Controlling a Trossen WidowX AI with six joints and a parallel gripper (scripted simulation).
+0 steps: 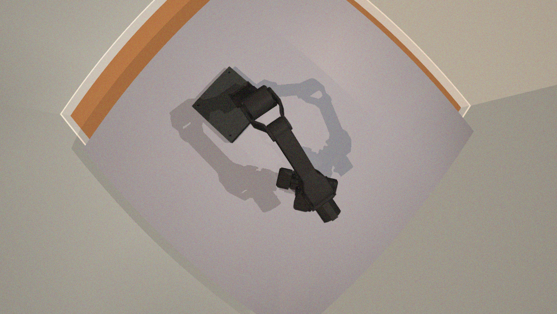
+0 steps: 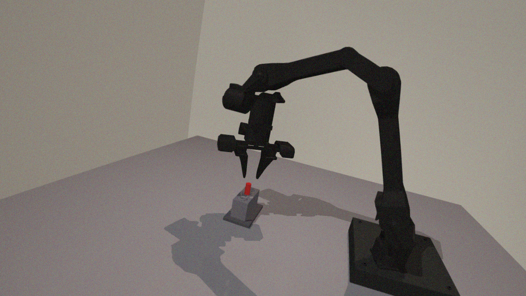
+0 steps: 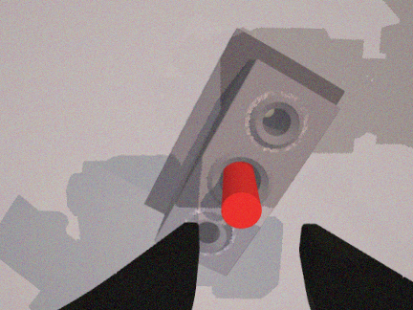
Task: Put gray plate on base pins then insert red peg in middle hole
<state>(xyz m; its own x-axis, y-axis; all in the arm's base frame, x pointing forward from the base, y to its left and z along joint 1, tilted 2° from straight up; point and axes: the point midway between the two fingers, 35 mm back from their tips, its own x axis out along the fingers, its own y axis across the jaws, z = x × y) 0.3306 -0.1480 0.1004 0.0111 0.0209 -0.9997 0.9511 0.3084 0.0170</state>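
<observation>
Right now my gripper tip is 60 mm above the red peg. Round my gripper tip: base 100 mm below; then gray plate 60 mm below.
</observation>
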